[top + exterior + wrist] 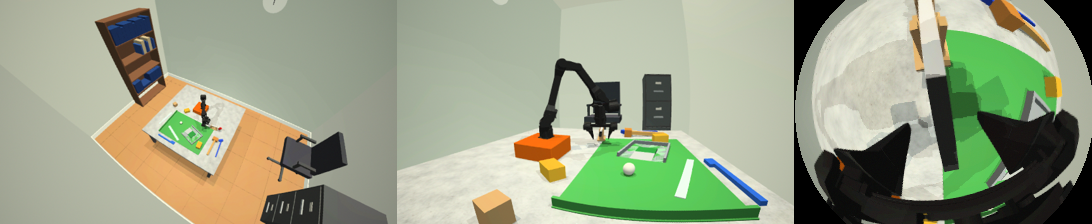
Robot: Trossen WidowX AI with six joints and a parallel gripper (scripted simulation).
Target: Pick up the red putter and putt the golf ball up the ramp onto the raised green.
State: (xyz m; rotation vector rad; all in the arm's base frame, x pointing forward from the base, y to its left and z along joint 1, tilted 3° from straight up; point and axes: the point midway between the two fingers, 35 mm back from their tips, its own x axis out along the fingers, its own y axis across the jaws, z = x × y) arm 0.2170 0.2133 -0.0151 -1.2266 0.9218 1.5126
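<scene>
Now: the red putter 11 cm to the left of my gripper tip, 4 cm behind it and 3 cm above it. The rest, counted from my gripper tip: white golf ball (34 cm to the right, 22 cm ahead, 1 cm below); then green mat (26 cm ahead, 19 cm to the right, 3 cm below); then tan block (69 cm to the right).
</scene>
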